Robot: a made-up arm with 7 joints. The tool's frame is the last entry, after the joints. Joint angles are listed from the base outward. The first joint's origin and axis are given. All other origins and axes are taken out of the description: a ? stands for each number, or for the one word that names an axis. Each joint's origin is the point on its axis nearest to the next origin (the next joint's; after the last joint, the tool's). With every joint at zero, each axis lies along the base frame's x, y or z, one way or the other. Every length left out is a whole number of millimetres.
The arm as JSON. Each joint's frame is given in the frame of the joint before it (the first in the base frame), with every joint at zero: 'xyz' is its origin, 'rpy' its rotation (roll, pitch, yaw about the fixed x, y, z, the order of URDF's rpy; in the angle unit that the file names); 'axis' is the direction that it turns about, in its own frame. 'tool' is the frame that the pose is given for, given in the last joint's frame.
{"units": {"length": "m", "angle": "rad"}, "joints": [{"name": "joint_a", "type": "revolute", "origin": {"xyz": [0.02, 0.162, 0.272], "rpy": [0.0, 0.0, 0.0]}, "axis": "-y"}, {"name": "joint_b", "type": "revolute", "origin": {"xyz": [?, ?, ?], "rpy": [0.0, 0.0, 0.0]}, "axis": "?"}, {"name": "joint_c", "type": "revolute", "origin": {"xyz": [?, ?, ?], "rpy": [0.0, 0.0, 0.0]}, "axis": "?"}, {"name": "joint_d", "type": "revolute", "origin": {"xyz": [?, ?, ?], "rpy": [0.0, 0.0, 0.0]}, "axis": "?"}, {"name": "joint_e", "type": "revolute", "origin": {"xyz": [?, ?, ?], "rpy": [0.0, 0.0, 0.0]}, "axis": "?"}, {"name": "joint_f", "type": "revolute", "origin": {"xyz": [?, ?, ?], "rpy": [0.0, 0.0, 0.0]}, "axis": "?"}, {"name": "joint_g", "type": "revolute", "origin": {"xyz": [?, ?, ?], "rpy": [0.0, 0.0, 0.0]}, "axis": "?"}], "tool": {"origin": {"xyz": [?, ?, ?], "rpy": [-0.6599, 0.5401, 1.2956]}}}
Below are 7 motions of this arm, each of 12 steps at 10 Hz.
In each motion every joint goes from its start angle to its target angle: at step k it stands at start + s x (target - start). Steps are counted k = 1, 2, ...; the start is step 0. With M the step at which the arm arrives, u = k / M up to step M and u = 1 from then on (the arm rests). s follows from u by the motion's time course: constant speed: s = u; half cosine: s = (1 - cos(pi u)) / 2; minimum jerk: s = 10 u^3 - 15 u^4 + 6 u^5.
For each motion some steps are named. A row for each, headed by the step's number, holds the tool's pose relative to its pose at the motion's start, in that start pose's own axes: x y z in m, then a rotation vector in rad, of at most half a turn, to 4 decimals.
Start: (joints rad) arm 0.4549 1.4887 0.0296 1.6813 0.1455 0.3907 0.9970
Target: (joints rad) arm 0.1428 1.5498 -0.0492 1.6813 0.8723 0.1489 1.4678
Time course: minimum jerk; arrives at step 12
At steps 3, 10, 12:
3: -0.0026 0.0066 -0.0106 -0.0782 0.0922 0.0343
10: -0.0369 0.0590 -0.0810 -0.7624 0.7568 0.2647
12: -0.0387 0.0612 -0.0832 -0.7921 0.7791 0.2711

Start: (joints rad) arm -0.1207 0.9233 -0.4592 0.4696 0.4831 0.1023 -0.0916
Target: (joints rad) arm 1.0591 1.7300 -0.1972 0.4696 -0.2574 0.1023 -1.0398
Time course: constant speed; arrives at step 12
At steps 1, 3, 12:
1: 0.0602 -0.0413 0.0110 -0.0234 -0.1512 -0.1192
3: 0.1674 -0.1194 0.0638 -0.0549 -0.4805 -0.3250
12: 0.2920 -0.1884 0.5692 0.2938 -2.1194 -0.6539

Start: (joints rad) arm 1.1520 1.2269 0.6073 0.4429 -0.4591 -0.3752 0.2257
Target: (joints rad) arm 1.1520 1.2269 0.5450 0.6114 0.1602 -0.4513 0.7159
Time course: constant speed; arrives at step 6
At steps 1, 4, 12:
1: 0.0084 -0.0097 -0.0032 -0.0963 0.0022 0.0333
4: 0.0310 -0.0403 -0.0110 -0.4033 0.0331 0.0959
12: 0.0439 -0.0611 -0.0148 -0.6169 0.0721 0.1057

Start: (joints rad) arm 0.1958 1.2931 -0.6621 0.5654 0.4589 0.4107 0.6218
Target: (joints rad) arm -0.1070 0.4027 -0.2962 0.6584 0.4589 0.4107 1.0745
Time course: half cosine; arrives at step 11
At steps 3, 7, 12:
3: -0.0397 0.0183 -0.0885 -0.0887 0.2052 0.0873
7: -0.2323 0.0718 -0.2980 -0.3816 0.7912 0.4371
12: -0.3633 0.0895 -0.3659 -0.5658 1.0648 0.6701

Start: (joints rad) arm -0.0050 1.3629 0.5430 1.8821 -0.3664 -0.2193 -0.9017
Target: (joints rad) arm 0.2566 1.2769 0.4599 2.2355 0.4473 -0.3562 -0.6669
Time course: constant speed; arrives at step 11
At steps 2, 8, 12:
2: 0.0228 -0.0098 -0.0152 -0.0176 -0.1204 0.1108
8: 0.0945 -0.0437 -0.0490 -0.1618 -0.4747 0.4316
12: 0.1303 -0.0633 -0.0590 -0.2800 -0.6419 0.5826

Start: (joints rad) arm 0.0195 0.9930 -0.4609 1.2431 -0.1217 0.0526 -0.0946
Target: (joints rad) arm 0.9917 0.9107 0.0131 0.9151 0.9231 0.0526 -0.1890
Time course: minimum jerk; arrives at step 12
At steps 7, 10, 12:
7: 0.2860 -0.0426 0.2007 -0.5262 -1.1496 0.2068
10: 0.3391 -0.0711 0.3270 -1.0042 -1.5881 0.2907
12: 0.3421 -0.0738 0.3408 -1.0683 -1.6298 0.2998

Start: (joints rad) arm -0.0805 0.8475 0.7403 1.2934 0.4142 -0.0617 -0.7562
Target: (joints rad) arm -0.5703 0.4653 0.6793 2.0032 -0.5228 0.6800 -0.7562
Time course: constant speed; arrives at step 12
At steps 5, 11, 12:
5: -0.0647 -0.0416 0.0578 0.1382 0.3818 -0.3016
11: -0.0960 -0.1098 0.1262 0.2606 0.6167 -0.7425
12: -0.0967 -0.1232 0.1354 0.2781 0.6299 -0.8205

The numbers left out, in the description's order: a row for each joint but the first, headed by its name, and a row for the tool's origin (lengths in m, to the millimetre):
joint_b: xyz -0.038 0.0 0.014, axis +x
joint_c: xyz 0.0 -0.028 -0.281, axis +z
joint_d: xyz 0.008 0.016 0.0, axis -y
joint_e: xyz -0.021 0.0 -0.359, axis +z
joint_f: xyz 0.003 0.001 0.0, axis +y
joint_g: xyz 0.018 0.0 -0.029, axis -x
tool: xyz 0.0 -0.008 -0.019

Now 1 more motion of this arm.
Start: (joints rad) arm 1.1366 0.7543 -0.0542 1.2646 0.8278 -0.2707 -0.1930
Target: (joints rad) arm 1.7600 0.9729 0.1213 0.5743 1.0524 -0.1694 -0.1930
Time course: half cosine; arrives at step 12
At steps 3, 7, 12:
3: 0.0494 -0.0079 -0.0085 -0.0092 -0.0854 -0.0544
7: 0.1985 -0.0622 -0.0097 -0.0894 -0.4256 -0.1745
12: 0.2851 -0.1137 0.0220 -0.1996 -0.7270 -0.1888

